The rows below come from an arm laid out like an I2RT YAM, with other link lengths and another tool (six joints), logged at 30 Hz.
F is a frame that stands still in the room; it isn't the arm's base.
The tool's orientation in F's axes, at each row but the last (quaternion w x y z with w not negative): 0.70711, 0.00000, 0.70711, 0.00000; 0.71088, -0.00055, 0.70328, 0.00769; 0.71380, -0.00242, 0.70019, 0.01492; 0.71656, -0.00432, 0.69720, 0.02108; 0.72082, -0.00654, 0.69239, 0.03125; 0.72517, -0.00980, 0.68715, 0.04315; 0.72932, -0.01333, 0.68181, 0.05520
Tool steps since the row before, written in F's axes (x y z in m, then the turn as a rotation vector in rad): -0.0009, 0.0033, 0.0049, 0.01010, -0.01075, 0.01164; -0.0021, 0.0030, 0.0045, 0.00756, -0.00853, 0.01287; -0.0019, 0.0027, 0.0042, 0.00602, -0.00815, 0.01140; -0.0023, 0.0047, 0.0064, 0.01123, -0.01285, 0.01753; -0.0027, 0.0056, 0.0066, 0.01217, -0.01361, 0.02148; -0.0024, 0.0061, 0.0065, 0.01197, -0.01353, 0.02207; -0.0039, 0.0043, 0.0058, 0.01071, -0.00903, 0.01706
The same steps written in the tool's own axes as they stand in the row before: -0.0049, 0.0033, -0.0009, -0.01164, -0.01075, 0.01010; -0.0045, 0.0031, -0.0020, -0.01287, -0.00849, 0.00760; -0.0042, 0.0028, -0.0018, -0.01143, -0.00810, 0.00604; -0.0063, 0.0049, -0.0020, -0.01753, -0.01284, 0.01125; -0.0065, 0.0060, -0.0021, -0.02146, -0.01351, 0.01231; -0.0063, 0.0066, -0.0016, -0.02206, -0.01339, 0.01215; -0.0058, 0.0050, -0.0031, -0.01687, -0.00908, 0.01097
